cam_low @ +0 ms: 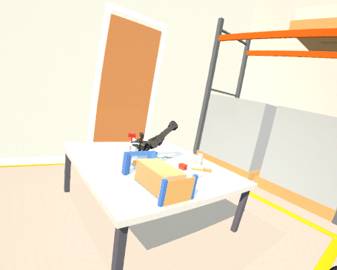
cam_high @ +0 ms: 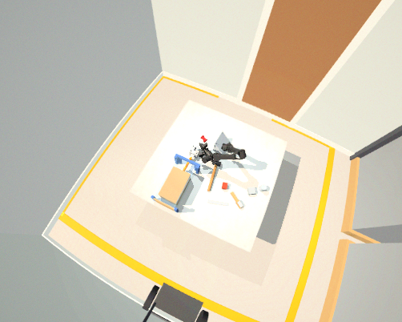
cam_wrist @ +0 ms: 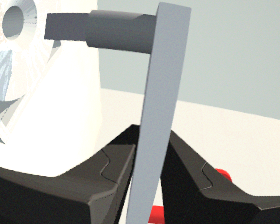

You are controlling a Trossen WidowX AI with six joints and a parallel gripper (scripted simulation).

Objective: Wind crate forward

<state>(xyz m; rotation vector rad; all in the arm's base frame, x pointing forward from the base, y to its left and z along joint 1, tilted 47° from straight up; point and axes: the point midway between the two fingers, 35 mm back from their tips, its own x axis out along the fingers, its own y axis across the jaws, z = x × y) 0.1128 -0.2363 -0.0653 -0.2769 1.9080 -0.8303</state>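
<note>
My gripper tip is now 40 mm past the red grip, 40 mm to the right of it and 40 mm below it. The rest, counted from my gripper tip: winch 30 mm ahead, 30 mm to the right, 130 mm below; then winch handle 10 mm behind, 10 mm to the left, 10 mm above; then cubby 450 mm ahead, 60 mm to the right, 80 mm below.
</note>
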